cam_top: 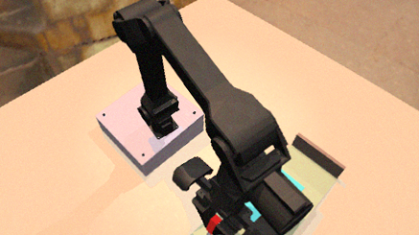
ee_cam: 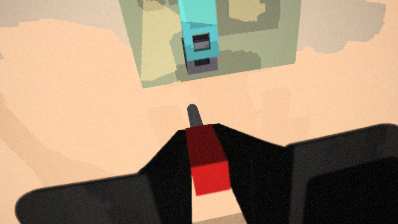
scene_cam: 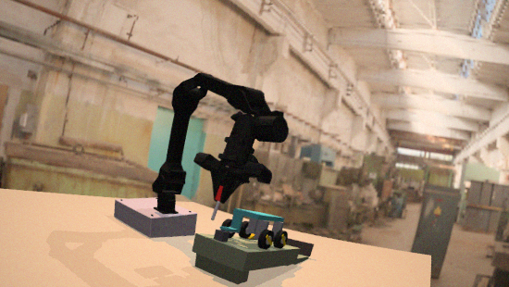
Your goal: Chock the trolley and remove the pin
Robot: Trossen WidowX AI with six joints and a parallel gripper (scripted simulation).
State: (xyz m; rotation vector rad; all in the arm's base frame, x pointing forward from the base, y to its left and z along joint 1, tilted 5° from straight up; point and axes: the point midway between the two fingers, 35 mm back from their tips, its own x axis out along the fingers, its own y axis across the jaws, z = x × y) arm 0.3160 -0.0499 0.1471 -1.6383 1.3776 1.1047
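Now: gripper tip 21 cm to the right of the yellow chock, 10 cm above it and 6 cm past it. Round my gripper tip: dark ramp lip: 38 cm to the left, 15 cm below, 3 cm behind; cyan trolley: 13 cm to the left, 7 cm below, 1 cm ahead; red-headed stop pin: right at my gripper tip.
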